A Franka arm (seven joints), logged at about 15 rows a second.
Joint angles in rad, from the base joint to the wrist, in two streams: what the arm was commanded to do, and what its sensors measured. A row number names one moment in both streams.
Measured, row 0: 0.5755, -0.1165, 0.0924, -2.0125, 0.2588, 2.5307, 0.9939
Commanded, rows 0 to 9: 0.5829, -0.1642, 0.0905, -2.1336, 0.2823, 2.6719, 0.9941; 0.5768, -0.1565, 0.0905, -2.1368, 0.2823, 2.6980, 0.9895; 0.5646, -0.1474, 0.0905, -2.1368, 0.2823, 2.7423, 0.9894; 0.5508, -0.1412, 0.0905, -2.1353, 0.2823, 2.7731, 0.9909; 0.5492, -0.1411, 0.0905, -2.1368, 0.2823, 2.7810, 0.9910; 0.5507, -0.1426, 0.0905, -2.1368, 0.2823, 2.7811, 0.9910; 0.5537, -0.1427, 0.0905, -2.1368, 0.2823, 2.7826, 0.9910; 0.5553, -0.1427, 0.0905, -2.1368, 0.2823, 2.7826, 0.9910; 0.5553, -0.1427, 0.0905, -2.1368, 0.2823, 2.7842, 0.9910; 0.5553, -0.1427, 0.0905, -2.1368, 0.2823, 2.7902, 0.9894
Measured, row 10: 0.5596, -0.1272, 0.0834, -2.1192, 0.2590, 2.7648, 0.9940
